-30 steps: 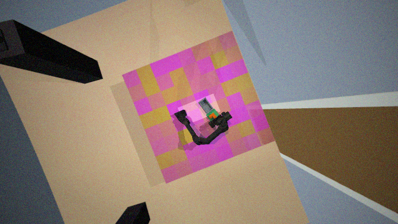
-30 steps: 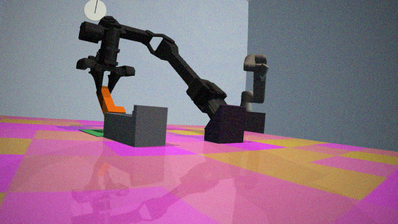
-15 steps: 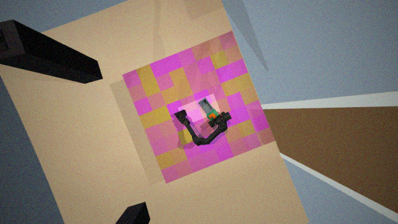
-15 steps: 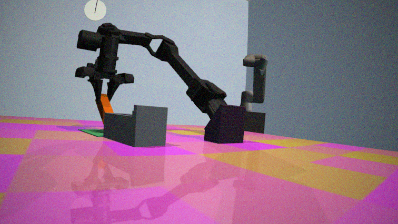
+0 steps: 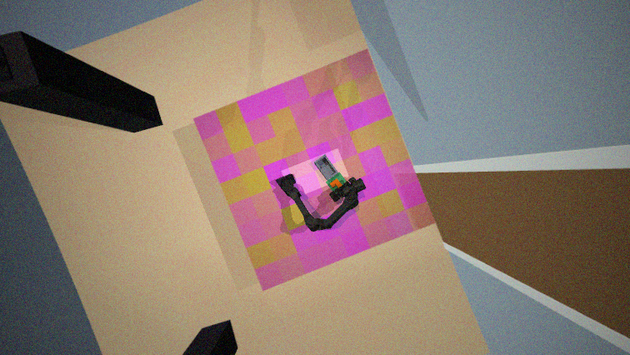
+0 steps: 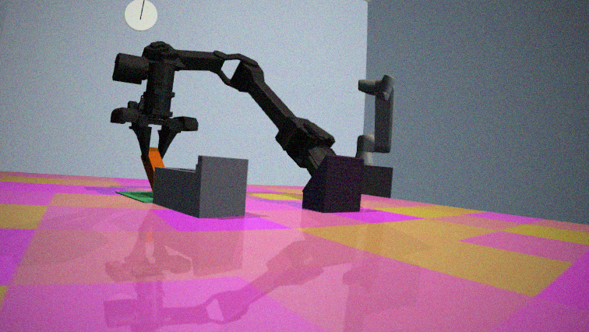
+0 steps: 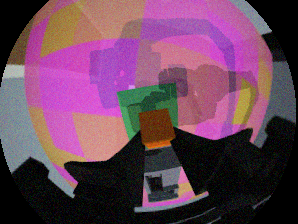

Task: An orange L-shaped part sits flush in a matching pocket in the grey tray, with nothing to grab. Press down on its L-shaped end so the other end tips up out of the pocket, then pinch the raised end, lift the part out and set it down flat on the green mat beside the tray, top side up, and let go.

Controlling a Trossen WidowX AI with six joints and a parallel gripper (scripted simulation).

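The orange L-shaped part lies 2 cm behind my gripper tip, 2 cm to the left of it and 3 cm below it. From my gripper tip the other things lie so: green mat (1 cm behind, 2 cm to the left, 8 cm below).
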